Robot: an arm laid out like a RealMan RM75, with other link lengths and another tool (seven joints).
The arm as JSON. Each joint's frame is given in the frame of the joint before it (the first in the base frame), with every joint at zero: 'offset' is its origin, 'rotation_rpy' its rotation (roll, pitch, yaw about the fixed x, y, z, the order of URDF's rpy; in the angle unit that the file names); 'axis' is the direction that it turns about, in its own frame. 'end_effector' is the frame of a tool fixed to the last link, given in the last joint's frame.
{
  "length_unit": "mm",
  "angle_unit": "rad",
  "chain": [
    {
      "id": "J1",
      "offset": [
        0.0,
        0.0,
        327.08
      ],
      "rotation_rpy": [
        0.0,
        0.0,
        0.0
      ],
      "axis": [
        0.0,
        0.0,
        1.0
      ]
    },
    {
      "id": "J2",
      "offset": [
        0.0,
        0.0,
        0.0
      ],
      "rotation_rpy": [
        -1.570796,
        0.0,
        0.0
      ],
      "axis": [
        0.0,
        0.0,
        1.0
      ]
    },
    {
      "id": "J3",
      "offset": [
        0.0,
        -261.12,
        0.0
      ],
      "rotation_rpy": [
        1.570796,
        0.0,
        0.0
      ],
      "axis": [
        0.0,
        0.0,
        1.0
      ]
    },
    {
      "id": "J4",
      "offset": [
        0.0,
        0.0,
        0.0
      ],
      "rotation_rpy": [
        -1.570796,
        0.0,
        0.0
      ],
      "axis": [
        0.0,
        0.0,
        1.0
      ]
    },
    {
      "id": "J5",
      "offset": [
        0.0,
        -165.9,
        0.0
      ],
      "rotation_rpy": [
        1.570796,
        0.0,
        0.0
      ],
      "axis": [
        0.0,
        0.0,
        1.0
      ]
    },
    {
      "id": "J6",
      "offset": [
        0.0,
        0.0,
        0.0
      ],
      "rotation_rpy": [
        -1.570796,
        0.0,
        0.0
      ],
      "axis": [
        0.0,
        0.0,
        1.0
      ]
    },
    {
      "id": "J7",
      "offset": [
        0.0,
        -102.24,
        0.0
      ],
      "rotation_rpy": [
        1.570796,
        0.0,
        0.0
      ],
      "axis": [
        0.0,
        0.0,
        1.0
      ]
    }
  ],
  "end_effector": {
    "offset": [
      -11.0,
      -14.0,
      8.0
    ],
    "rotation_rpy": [
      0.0,
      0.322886,
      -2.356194
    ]
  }
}
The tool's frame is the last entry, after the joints.
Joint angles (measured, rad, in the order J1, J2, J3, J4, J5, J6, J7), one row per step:
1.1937, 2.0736, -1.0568, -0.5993, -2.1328, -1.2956, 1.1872
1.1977, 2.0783, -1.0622, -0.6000, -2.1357, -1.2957, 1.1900
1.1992, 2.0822, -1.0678, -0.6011, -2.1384, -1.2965, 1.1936
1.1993, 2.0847, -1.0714, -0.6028, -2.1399, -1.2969, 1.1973
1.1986, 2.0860, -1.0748, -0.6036, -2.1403, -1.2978, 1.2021
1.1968, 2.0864, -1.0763, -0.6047, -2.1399, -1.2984, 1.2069
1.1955, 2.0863, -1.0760, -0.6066, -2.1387, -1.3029, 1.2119
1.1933, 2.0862, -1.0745, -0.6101, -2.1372, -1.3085, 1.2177
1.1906, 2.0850, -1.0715, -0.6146, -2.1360, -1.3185, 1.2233
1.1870, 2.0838, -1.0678, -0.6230, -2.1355, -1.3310, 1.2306
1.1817, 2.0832, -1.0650, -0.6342, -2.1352, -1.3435, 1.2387
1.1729, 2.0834, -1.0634, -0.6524, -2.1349, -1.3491, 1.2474
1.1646, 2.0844, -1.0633, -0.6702, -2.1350, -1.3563, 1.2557
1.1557, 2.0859, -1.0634, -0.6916, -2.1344, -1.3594, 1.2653
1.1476, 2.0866, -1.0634, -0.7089, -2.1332, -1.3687, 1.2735
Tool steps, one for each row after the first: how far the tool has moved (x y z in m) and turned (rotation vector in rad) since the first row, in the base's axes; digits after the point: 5 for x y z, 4 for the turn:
-0.00171, -0.00130, -0.00231, -0.0057, -0.0051, 0.0049
-0.00242, -0.00254, -0.00430, -0.0113, -0.0104, 0.0069
-0.00272, -0.00330, -0.00544, -0.0144, -0.0132, 0.0067
-0.00255, -0.00386, -0.00620, -0.0177, -0.0154, 0.0037
-0.00204, -0.00406, -0.00637, -0.0191, -0.0154, -0.0012
-0.00187, -0.00440, -0.00613, -0.0231, -0.0138, -0.0058
-0.00166, -0.00472, -0.00559, -0.0269, -0.0106, -0.0114
-0.00125, -0.00513, -0.00446, -0.0329, -0.0074, -0.0166
-0.00103, -0.00561, -0.00285, -0.0388, -0.0037, -0.0213
-0.00060, -0.00624, -0.00122, -0.0440, -0.0001, -0.0259
-0.00008, -0.00626, 0.00097, -0.0393, 0.0052, -0.0294
0.00034, -0.00679, 0.00263, -0.0375, 0.0088, -0.0314
0.00025, -0.00694, 0.00463, -0.0303, 0.0145, -0.0330
0.00062, -0.00773, 0.00634, -0.0308, 0.0185, -0.0348

